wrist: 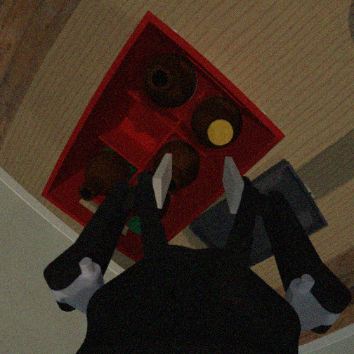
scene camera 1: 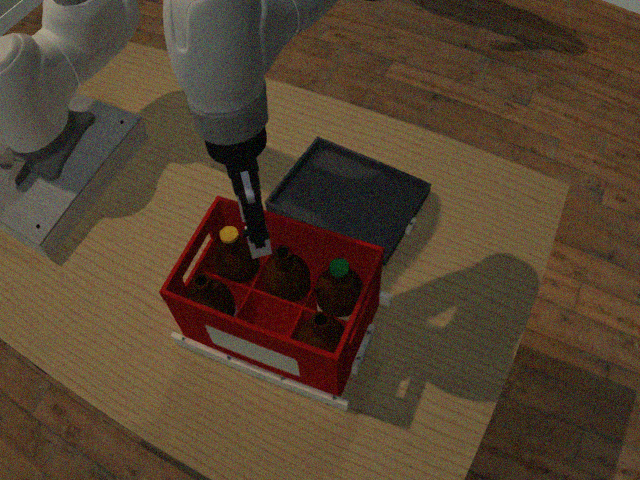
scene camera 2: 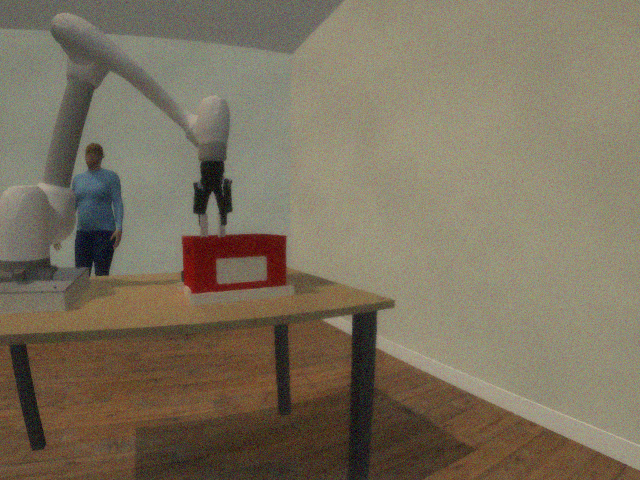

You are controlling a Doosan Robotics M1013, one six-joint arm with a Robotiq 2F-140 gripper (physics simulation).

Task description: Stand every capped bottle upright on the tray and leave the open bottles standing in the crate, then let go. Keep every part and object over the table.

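Places are measured from the arm's base along level axes (x ahead, y left, z up), in millimetres.
Pixels of known places: gripper, between the fingertips: [scene camera 1: 256, 235] [scene camera 2: 212, 237]; arm's base, origin of its link: [scene camera 1: 46, 141] [scene camera 2: 26, 275].
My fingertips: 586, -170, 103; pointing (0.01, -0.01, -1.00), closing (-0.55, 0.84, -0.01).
Ahead of a thing's pixels: the offset from my fingertips to its middle, as dx, dy, dz. "pt": to the spot under its first point. Level surfaces: height alone.
The red crate @[+42, -52, -84] [scene camera 1: 191, 320] [scene camera 2: 199, 263] [wrist: 272, 135] holds brown bottles, all upright. One bottle with a yellow cap @[pt -44, -4, -8] [scene camera 1: 229, 234] [wrist: 220, 132] is in the back-left compartment in scene view 1. One bottle with a green cap @[+130, -13, -86] [scene camera 1: 339, 267] [wrist: 136, 224] is at the back right. Open bottles stand back middle [scene camera 1: 284, 279], front left [scene camera 1: 212, 297] [wrist: 170, 80] and front right [scene camera 1: 320, 333]. My gripper [scene camera 1: 260, 250] [scene camera 2: 212, 229] [wrist: 197, 166] is partly open and empty, pointing down, its tips between the yellow-capped and back-middle bottles in scene view 1. The dark tray @[pt +76, +252, -166] [scene camera 1: 351, 188] [wrist: 300, 200] lies behind the crate, without bottles.
The crate's front-middle compartment holds no bottle. White strips @[pt -17, -147, -141] [scene camera 1: 227, 357] run along the crate's base on the wooden table @[dz -171] [scene camera 1: 118, 310] [scene camera 2: 134, 310]. The robot's grey base plate [scene camera 1: 46, 206] is at the left. A person in blue [scene camera 2: 97, 198] stands beyond the table.
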